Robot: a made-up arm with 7 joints.
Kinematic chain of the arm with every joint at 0, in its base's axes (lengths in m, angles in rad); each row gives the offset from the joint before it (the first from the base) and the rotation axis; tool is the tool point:
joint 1: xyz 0 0 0.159 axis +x
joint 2: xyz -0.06 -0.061 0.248 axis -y
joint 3: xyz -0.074 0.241 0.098 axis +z
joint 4: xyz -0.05 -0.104 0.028 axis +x
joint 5: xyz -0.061 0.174 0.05 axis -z
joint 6: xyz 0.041 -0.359 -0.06 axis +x
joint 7: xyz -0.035 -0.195 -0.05 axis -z
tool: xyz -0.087 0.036 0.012
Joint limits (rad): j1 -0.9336..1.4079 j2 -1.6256..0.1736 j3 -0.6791..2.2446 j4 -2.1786..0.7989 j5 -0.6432..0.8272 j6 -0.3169..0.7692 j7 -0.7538..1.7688
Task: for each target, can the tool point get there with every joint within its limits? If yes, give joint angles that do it. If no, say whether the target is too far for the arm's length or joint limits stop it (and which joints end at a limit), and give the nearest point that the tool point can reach.
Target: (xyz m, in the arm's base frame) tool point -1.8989 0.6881 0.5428
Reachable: no: too far | nearest point -0.7905 0.4312 0.3995 | short by 1.147 m
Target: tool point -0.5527 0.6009 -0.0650
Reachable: no: joint limits stop it (at a limit: joint 1, joint 3, joint 4, joint 5, joint 6, joint 7) | nearest point -0.5658 0.5732 -0.0231 | short by 0.052 m
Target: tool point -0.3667 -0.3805 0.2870
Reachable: yes | joints 0.9956 -0.8850 -0.2141 0.4903 -0.0678 0.5688 -0.2372
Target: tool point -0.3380 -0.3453 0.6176
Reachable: yes | joints 0.1386 -0.1273 0.1202 -0.6928 0.1788 0.5194 -0.3290
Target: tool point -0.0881 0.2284 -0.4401
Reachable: no: joint limits stop it (at a limit: joint 1, joint 2, joint 3, joint 7) | nearest point -0.0459 0.2369 -0.2830 | short by 0.163 m
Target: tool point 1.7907 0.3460 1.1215
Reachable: no: too far | nearest point 0.4795 0.2227 0.7786 | short by 1.361 m
